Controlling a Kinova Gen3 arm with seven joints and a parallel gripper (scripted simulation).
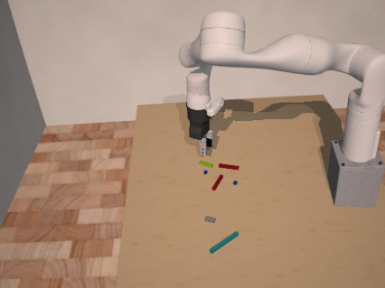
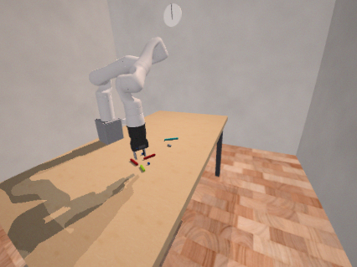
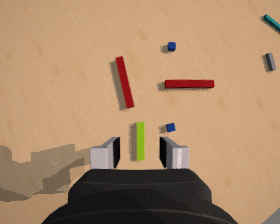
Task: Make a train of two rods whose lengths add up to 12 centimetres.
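My gripper is now 80 mm above the lime rod. The rest, counted from my hand: turquoise rod 330 mm to the left, 80 mm below, 70 mm behind; grey rod 250 mm to the left, 80 mm below, 30 mm behind; blue rod 80 mm below, 40 mm to the left.
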